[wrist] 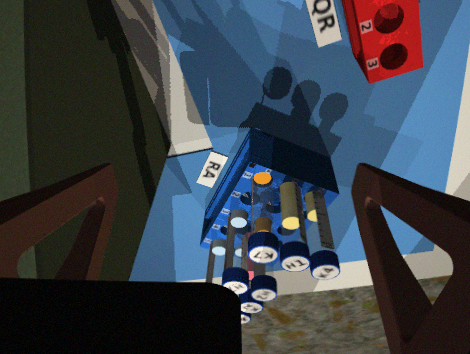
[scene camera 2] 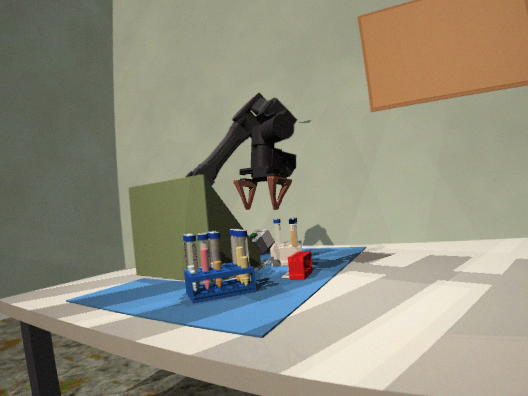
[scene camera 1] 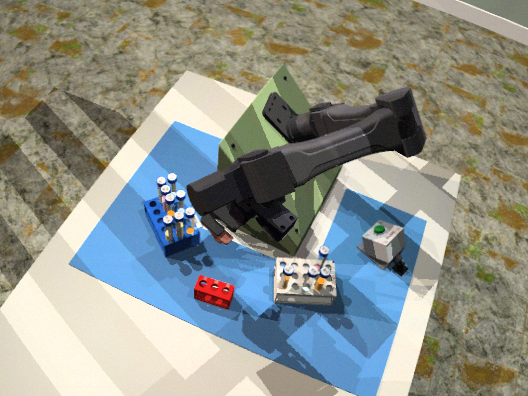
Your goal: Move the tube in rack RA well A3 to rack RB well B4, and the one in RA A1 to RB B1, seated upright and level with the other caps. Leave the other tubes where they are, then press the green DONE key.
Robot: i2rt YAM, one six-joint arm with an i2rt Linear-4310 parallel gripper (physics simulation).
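Frame: origin at the arm's base, x ahead, y left, z up, level; millimetres.
Seen in the pictures: gripper, fingertip midpoint: [wrist: 234, 176] [scene camera 2: 261, 209] [scene camera 1: 233, 225]; arm's base, link origin: [scene camera 2: 176, 213] [scene camera 1: 292, 130].
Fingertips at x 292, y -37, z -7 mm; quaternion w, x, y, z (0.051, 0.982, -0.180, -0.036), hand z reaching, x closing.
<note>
Offsets run from my fingertips to a thing's top centre. "spot": to the spot under its first point. Level surfaces: height alone.
The blue rack RA {dx -37, dy -157, dz -111 mm} [scene camera 1: 180, 243] [wrist: 295, 157] [scene camera 2: 192, 295] holds several upright tubes with blue-rimmed white caps. In the wrist view the tube capped K7 {spot: dx -18, dy -96, dz -36 mm} [wrist: 263, 248] appears to stand in the corner well by numeral 1. Another capped tube {spot: dx -51, dy -132, dz -37 mm} [wrist: 235, 281], with pale blue contents, appears to stand farther along that labelled edge; its exact well is hard to tell. The white rack {dx -6, dy +171, dz -111 mm} [scene camera 1: 305, 299] [scene camera 2: 285, 257] holds several tubes; its label and well marks are not readable. My gripper [scene camera 2: 261, 207] [wrist: 234, 176] is open and empty, high above the mat. The green key {dx -175, dy +300, dz -86 mm} [scene camera 1: 379, 229] [scene camera 2: 254, 235] tops a grey box.
A red three-hole block {dx +90, dy -3, dz -111 mm} [scene camera 1: 214, 292] [scene camera 2: 300, 265] [wrist: 387, 40] stands between the racks, beside a QR label {spot: dx +58, dy -10, dz -159 mm} [wrist: 325, 22]. The green angled base [scene camera 1: 250, 125] [scene camera 2: 167, 227] is behind them. All stand on or beside the blue mat {dz -161 mm} [scene camera 1: 110, 250] [scene camera 2: 250, 327]. Tall tubes crowd rack RA.
</note>
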